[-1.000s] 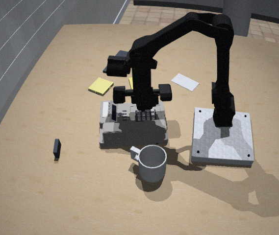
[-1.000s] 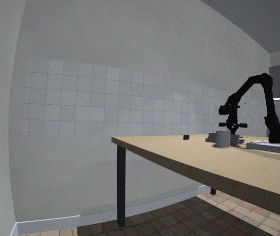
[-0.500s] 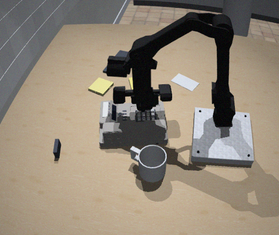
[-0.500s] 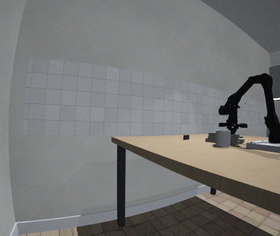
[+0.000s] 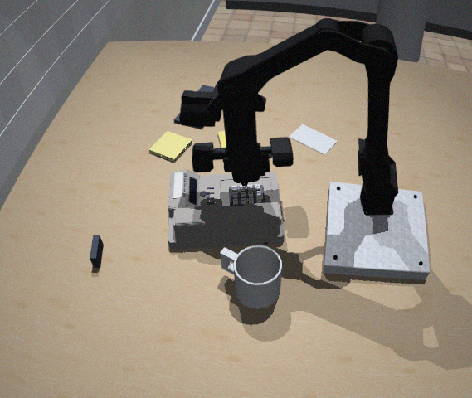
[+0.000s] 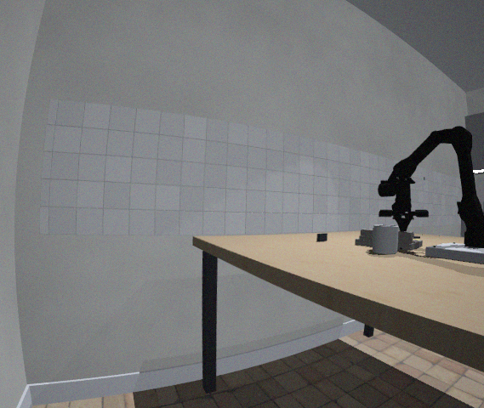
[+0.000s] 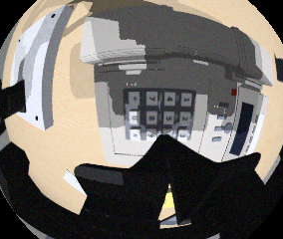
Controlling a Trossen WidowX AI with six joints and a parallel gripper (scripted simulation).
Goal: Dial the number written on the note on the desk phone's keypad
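Right now the handset is 90 mm to the left of my hand, 30 mm below it and 30 mm ahead of it. From my hand the other things lie so: grey mug 220 mm to the left, 40 mm below, 30 mm behind; then yellow note 170 mm to the right, 70 mm below, 20 mm ahead; then white card 180 mm to the right, 160 mm behind, 70 mm below.
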